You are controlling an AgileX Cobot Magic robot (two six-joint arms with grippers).
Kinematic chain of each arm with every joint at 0, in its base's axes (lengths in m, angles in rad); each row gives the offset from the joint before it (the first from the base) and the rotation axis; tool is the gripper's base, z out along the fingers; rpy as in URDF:
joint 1: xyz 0 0 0.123 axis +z
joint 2: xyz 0 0 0 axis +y
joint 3: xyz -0.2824 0 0.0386 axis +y
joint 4: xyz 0.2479 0 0.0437 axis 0.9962 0 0.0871
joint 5: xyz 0 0 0 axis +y
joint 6: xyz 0.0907 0 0.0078 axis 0.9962 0 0.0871
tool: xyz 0 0 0 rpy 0 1.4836 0
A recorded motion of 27 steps. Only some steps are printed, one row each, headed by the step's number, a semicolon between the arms.
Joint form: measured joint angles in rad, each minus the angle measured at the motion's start. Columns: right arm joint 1, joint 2, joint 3, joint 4, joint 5, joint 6; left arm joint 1, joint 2, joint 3, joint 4, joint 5, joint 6.
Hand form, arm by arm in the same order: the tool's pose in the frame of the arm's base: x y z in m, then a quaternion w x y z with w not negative. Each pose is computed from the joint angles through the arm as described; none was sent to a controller.
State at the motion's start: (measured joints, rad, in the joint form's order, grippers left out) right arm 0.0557 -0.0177 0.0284 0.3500 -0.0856 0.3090; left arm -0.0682 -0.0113 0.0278 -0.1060 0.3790 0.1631
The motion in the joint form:
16: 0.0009 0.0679 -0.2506 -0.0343 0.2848 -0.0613; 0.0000 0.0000 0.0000 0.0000 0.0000 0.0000
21: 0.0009 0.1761 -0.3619 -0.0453 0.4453 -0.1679; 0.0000 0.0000 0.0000 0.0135 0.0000 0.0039
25: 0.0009 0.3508 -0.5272 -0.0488 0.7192 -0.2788; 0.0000 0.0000 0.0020 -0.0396 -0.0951 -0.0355
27: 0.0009 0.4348 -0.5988 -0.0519 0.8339 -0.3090; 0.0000 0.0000 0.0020 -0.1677 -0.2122 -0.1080
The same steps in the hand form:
16: 0.0469 0.0083 0.2674 0.69041 0.14721 0.66605 0.24093; 0.0521 -0.0071 0.1705 0.59079 0.06505 0.80402 -0.01686
21: 0.0533 0.0127 0.2843 0.64750 0.10018 0.72853 0.19988; 0.0521 -0.0067 0.1704 0.59073 0.07021 0.80374 -0.01000
25: 0.0659 0.0198 0.3042 0.54755 0.03952 0.81934 0.16525; 0.0544 -0.0074 0.1782 0.62691 0.03452 0.77724 -0.04106
27: 0.0735 0.0224 0.3120 0.49698 0.01846 0.85336 0.15638; 0.0560 -0.0080 0.1890 0.66459 -0.03908 0.73781 -0.11149

